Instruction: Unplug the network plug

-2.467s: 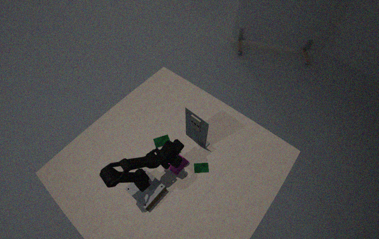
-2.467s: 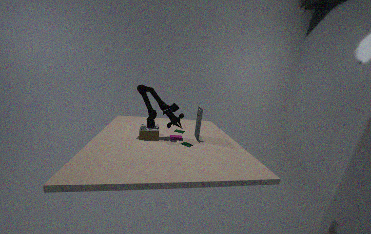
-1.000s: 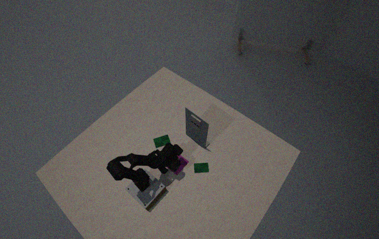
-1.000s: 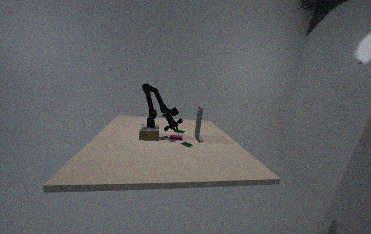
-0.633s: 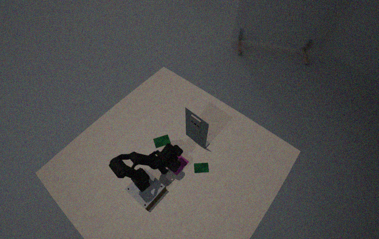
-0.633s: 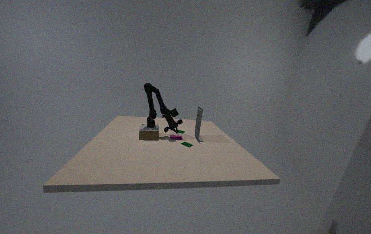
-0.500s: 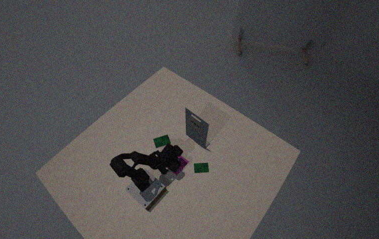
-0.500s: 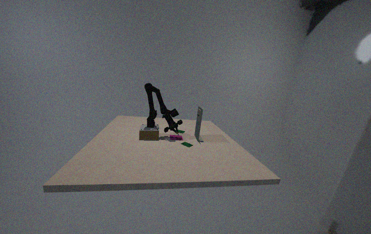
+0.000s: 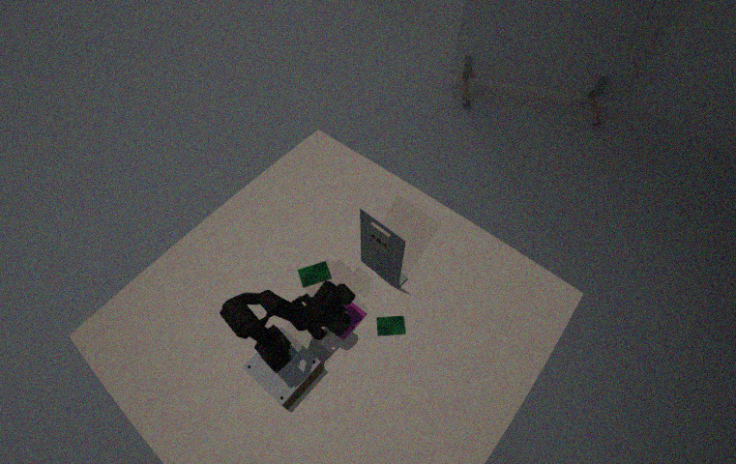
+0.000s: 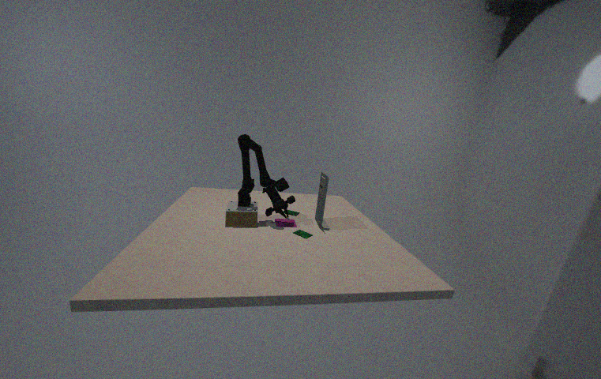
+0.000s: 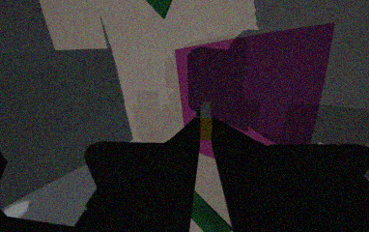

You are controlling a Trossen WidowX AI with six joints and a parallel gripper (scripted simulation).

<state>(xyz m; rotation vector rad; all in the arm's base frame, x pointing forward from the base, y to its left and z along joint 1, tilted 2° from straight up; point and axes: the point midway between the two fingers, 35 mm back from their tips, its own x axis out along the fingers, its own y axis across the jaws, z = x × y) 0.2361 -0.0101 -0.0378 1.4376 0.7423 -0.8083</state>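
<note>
My gripper tip is 10 mm past the magenta square and 30 mm above it. From my gripper tip the other things lie so: yellow network plug: right at my gripper tip; grey upright panel: 200 mm ahead, 20 mm to the left, 110 mm above.
</note>
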